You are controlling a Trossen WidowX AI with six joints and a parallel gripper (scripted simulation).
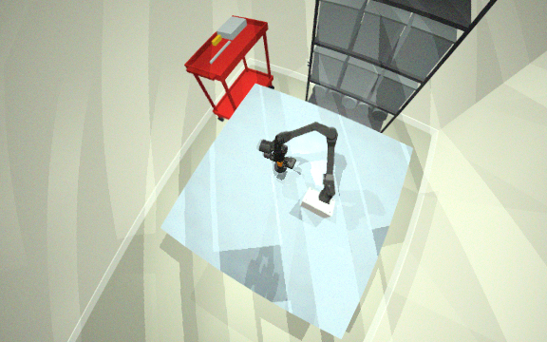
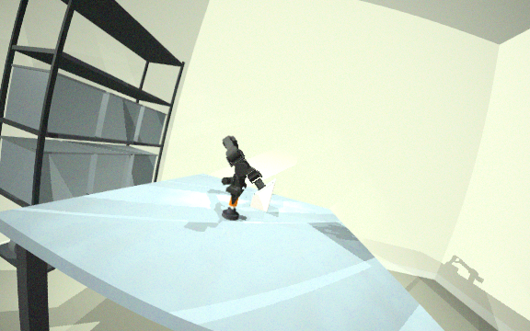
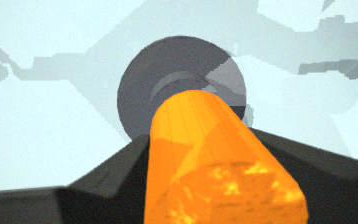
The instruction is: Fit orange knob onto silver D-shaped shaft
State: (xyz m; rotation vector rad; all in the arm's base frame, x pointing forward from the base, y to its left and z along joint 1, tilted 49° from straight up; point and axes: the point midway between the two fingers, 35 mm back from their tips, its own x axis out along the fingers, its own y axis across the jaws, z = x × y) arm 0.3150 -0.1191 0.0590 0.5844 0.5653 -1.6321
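My gripper tip is now 4 cm above the dark round pedestal. Round my gripper tip: orange knob (3 cm above).
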